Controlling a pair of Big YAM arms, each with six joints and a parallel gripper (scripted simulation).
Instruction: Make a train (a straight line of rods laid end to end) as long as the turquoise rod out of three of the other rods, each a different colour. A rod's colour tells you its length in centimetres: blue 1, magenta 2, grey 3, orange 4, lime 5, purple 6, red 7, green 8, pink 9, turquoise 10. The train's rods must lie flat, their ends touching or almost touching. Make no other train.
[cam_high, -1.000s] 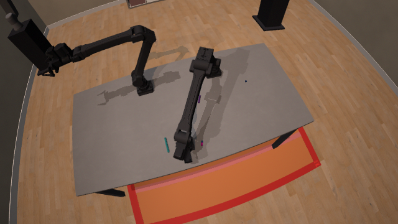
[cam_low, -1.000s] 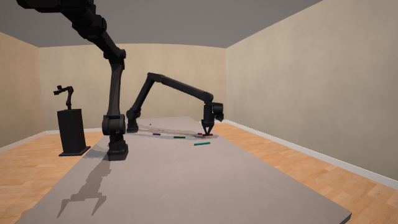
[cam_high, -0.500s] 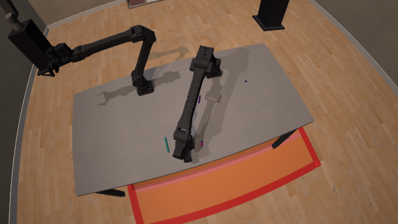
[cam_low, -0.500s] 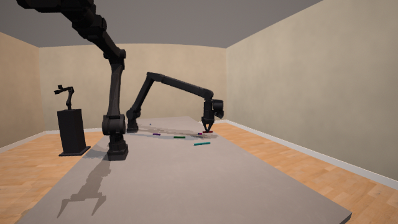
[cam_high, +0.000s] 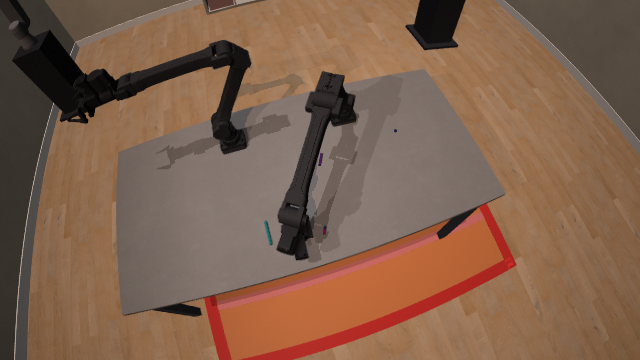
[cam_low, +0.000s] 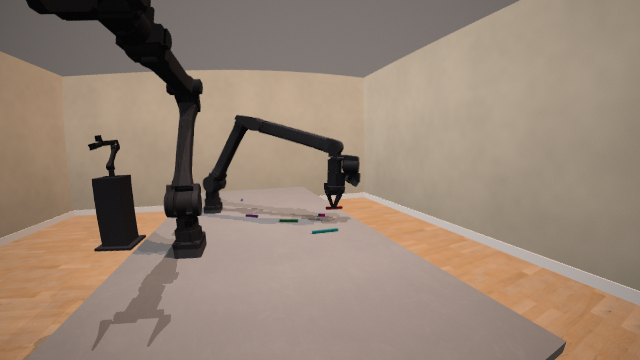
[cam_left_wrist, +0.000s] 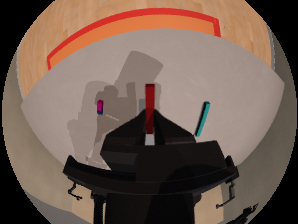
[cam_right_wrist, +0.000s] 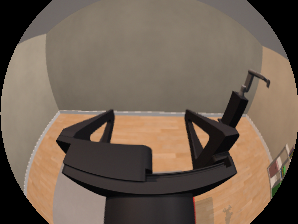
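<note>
Now: left hand 20 mm past the magenta rod, 100 mm to the right of it and 60 mm above it. From my left hand the other things lie so: turquoise rod: 70 mm behind, 110 mm to the right, 60 mm below; then red rod: 10 mm below; then green rod: 180 mm behind, 60 mm to the left, 60 mm below.
</note>
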